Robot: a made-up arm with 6 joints.
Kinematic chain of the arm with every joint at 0, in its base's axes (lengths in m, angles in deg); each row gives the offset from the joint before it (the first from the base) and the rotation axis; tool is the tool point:
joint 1: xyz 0 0 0.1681 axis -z
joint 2: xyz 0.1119 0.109 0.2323 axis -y
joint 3: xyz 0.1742 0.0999 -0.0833 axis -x
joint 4: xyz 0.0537 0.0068 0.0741 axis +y
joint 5: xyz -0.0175 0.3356 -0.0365 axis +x
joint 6: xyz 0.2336 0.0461 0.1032 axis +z
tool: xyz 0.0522 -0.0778 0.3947
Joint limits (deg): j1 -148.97..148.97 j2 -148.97..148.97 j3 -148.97..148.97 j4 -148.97..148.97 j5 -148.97..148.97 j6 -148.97..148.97
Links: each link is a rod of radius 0.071 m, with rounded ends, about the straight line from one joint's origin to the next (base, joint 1, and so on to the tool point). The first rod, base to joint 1, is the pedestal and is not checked.
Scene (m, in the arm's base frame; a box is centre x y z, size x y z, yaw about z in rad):
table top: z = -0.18
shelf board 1: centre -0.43 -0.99 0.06 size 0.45 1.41 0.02 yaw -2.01
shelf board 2: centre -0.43 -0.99 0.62 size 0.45 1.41 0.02 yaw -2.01
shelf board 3: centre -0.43 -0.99 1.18 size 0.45 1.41 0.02 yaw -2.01
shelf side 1: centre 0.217 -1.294 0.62 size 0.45 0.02 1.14 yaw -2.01
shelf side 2: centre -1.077 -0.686 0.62 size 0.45 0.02 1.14 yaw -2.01
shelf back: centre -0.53 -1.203 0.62 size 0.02 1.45 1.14 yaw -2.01
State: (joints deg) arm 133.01 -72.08 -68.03 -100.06 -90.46 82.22
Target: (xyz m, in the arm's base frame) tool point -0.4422 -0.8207 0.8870
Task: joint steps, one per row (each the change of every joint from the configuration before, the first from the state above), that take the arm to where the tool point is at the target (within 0.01 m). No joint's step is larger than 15 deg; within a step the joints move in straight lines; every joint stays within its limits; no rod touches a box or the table.
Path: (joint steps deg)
1: -4.44 -8.17 -5.59 1.15 13.03 -2.52
2: -4.44 -8.16 -5.60 1.15 13.03 -2.53
3: -4.43 -8.17 -5.59 1.15 13.03 -2.52
4: -4.44 -8.16 -5.59 1.15 13.02 -2.53
5: -4.44 -8.17 -5.60 1.15 13.03 -2.52
6: 3.37 14.17 4.34 -1.90 -3.41 0.73
7: 3.37 14.16 4.34 -1.89 -3.42 0.74
8: 3.38 14.17 4.35 -1.89 -3.41 0.73
9: 3.37 14.16 4.34 -1.90 -3.41 0.73
10: 4.38 5.26 5.93 1.18 -13.13 2.47
11: 4.39 5.26 5.92 1.17 -13.13 2.47
12: 4.38 5.26 5.93 1.18 -13.14 2.47
13: 4.38 5.26 5.93 1.18 -13.13 2.47

